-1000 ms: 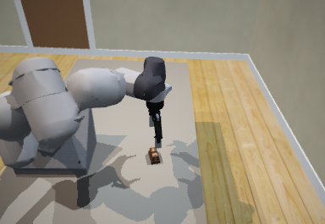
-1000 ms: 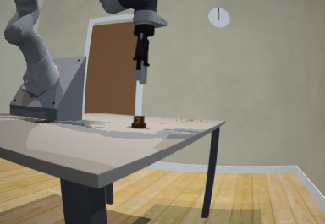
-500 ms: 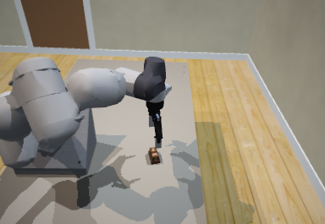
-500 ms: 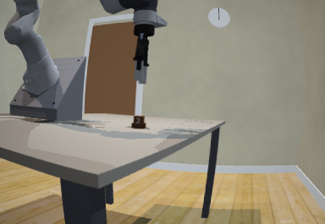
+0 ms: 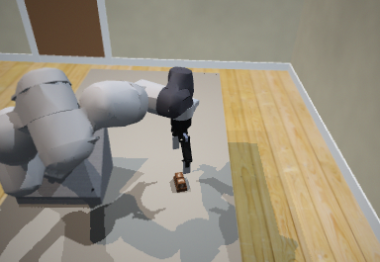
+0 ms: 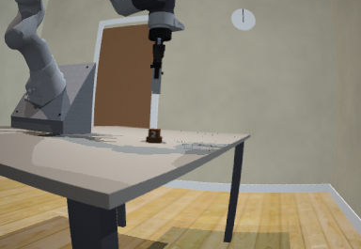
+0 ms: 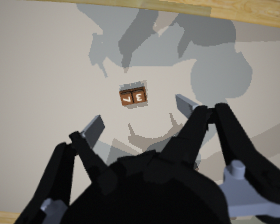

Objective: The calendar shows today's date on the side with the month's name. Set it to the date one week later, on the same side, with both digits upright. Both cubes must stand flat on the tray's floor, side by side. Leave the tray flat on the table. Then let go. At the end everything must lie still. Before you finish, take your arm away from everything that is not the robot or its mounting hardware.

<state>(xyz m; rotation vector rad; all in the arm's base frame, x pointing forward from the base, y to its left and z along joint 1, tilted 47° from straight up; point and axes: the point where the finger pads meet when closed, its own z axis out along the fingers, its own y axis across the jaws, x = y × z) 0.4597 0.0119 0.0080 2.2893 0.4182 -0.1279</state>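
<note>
My hand is 20 mm to the right of the brown tray and 150 mm above it.
</note>
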